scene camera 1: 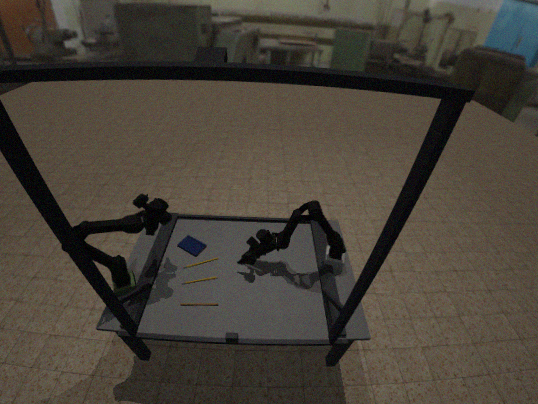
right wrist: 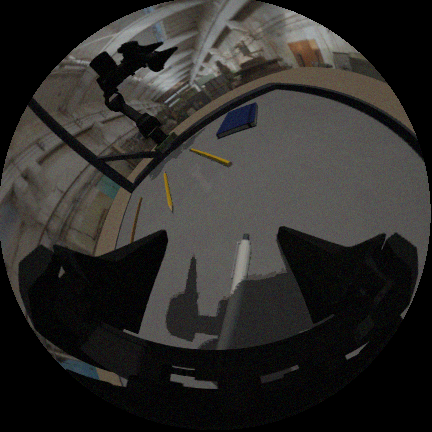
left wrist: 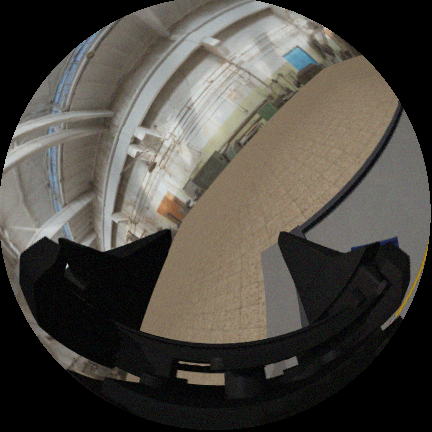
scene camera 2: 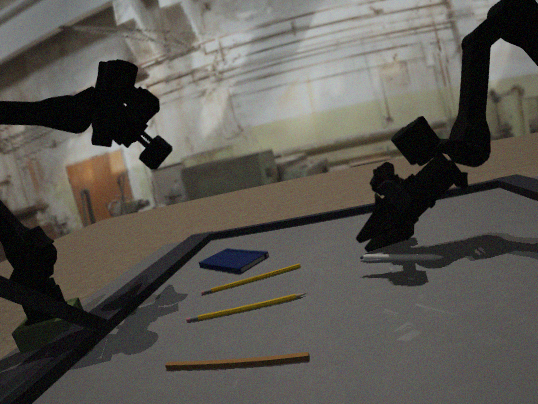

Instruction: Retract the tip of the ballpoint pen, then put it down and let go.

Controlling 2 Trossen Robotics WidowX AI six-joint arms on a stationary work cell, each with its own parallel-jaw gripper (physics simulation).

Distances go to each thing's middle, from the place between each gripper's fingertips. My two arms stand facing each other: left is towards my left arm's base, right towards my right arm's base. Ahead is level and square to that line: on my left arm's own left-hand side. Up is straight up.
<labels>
I see the blue notebook (scene camera 2: 238,261) 4 cm behind my left hand, 14 cm to the right of it and 32 cm below it. From my left hand the other things lie so: green object (scene camera 2: 32,337): 26 cm behind, 18 cm to the left, 30 cm below; ballpoint pen (right wrist: 242,252): 22 cm behind, 45 cm to the right, 32 cm below.
Right now my right hand is 3 cm past the ballpoint pen, 6 cm to the left of it and 2 cm above it. Round my right hand: green object (6 cm behind, 58 cm to the left, 1 cm below); blue notebook (16 cm ahead, 25 cm to the left, 2 cm below).
</labels>
